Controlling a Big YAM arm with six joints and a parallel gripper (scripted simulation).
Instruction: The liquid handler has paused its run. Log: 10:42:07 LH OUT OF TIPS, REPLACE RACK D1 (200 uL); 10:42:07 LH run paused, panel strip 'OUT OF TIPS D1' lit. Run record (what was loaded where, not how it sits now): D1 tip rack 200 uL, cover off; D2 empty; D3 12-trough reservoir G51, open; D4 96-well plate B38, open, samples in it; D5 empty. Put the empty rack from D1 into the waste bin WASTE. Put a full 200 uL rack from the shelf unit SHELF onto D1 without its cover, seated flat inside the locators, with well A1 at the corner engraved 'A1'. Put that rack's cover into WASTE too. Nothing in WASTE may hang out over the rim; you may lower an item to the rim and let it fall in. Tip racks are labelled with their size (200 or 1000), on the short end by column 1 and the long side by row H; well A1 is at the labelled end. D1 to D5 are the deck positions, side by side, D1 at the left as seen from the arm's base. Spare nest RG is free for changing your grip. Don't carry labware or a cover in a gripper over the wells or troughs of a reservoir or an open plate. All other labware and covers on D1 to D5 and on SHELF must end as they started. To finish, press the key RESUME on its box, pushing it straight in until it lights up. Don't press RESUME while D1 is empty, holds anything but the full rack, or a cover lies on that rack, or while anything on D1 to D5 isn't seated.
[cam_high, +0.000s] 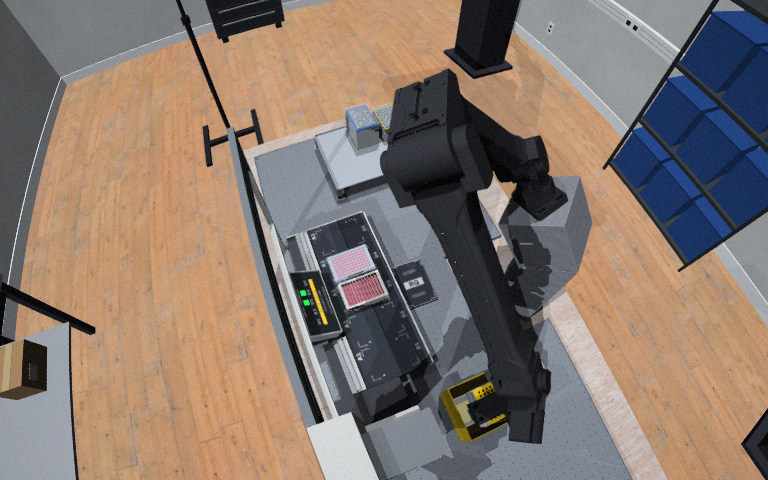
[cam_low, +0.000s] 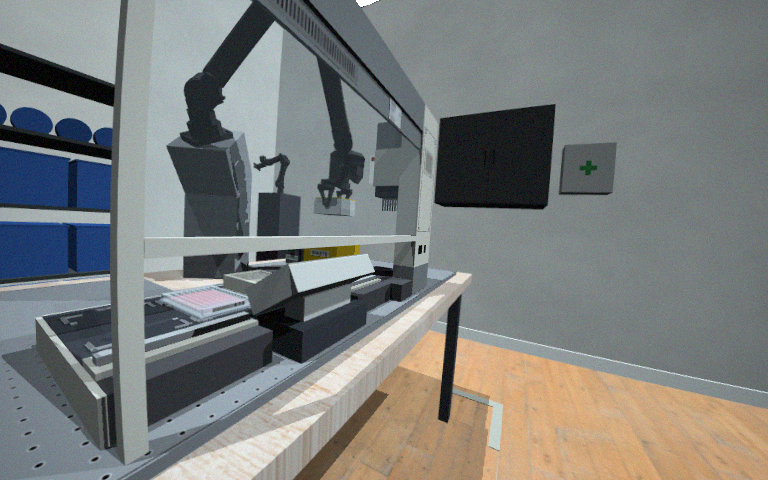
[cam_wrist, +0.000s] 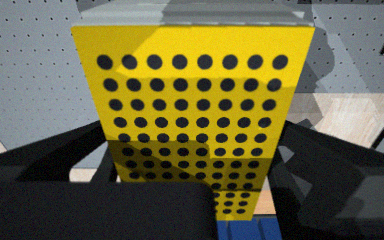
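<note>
Right now the yellow waste bin is 22 cm below my hand. The rest, counted from my hand: spare nest (41 cm to the right, 25 cm below, 3 cm behind); then resume box (19 cm below, 17 cm behind, 1 cm to the right); then yellow tip rack (1 cm ahead, 1 cm above).
</note>
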